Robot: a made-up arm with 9 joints. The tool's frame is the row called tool.
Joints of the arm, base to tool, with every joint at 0 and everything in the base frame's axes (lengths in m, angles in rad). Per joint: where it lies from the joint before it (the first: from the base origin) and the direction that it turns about. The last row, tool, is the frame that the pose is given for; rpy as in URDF.
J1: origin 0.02 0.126 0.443 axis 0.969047 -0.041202 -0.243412
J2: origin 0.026 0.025 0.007 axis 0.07 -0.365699 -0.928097
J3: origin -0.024 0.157 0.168 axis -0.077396 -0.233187 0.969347
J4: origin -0.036 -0.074 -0.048 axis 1 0 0
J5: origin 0.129 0.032 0.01 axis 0 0 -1
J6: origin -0.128 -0.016 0.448 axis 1 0 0
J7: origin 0 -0.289 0.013 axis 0.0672 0.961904 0.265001
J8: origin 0.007 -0.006 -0.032 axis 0 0 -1
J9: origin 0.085 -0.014 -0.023 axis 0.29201 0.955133 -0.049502
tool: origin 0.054 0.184 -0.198 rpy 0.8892 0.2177 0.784
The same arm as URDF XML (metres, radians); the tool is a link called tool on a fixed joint. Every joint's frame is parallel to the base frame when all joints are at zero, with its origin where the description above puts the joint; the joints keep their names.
<robot name="arm">
  <joint name="tool_joint" type="fixed">
    <parent link="link9"/>
    <child link="tool"/>
    <origin xyz="0.054 0.184 -0.198" rpy="0.8892 0.2177 0.784"/>
  </joint>
  <joint name="J9" type="continuous">
    <parent link="link8"/>
    <child link="link9"/>
    <origin xyz="0.085 -0.014 -0.023" rpy="0 0 0"/>
    <axis xyz="0.29201 0.955133 -0.049502"/>
  </joint>
  <joint name="J8" type="continuous">
    <parent link="link7"/>
    <child link="link8"/>
    <origin xyz="0.007 -0.006 -0.032" rpy="0 0 0"/>
    <axis xyz="0 0 -1"/>
  </joint>
  <joint name="J7" type="continuous">
    <parent link="link6"/>
    <child link="link7"/>
    <origin xyz="0 -0.289 0.013" rpy="0 0 0"/>
    <axis xyz="0.0672 0.961904 0.265001"/>
  </joint>
  <joint name="J6" type="continuous">
    <parent link="link5"/>
    <child link="link6"/>
    <origin xyz="-0.128 -0.016 0.448" rpy="0 0 0"/>
    <axis xyz="1 0 0"/>
  </joint>
  <joint name="J5" type="continuous">
    <parent link="link4"/>
    <child link="link5"/>
    <origin xyz="0.129 0.032 0.01" rpy="0 0 0"/>
    <axis xyz="0 0 -1"/>
  </joint>
  <joint name="J4" type="continuous">
    <parent link="link3"/>
    <child link="link4"/>
    <origin xyz="-0.036 -0.074 -0.048" rpy="0 0 0"/>
    <axis xyz="1 0 0"/>
  </joint>
  <joint name="J3" type="continuous">
    <parent link="link2"/>
    <child link="link3"/>
    <origin xyz="-0.024 0.157 0.168" rpy="0 0 0"/>
    <axis xyz="-0.077403 -0.23321 0.969341"/>
  </joint>
  <joint name="J2" type="continuous">
    <parent link="link1"/>
    <child link="link2"/>
    <origin xyz="0.026 0.025 0.007" rpy="0 0 0"/>
    <axis xyz="0.07 -0.365699 -0.928097"/>
  </joint>
  <joint name="J1" type="continuous">
    <parent link="base"/>
    <child link="link1"/>
    <origin xyz="0.02 0.126 0.443" rpy="0 0 0"/>
    <axis xyz="0.969047 -0.041202 -0.243412"/>
  </joint>
  <link name="base"/>
  <link name="link1"/>
  <link name="link2"/>
  <link name="link3"/>
  <link name="link4"/>
  <link name="link5"/>
  <link name="link6"/>
  <link name="link7"/>
  <link name="link8"/>
  <link name="link9"/>
  <link name="tool"/>
</robot>

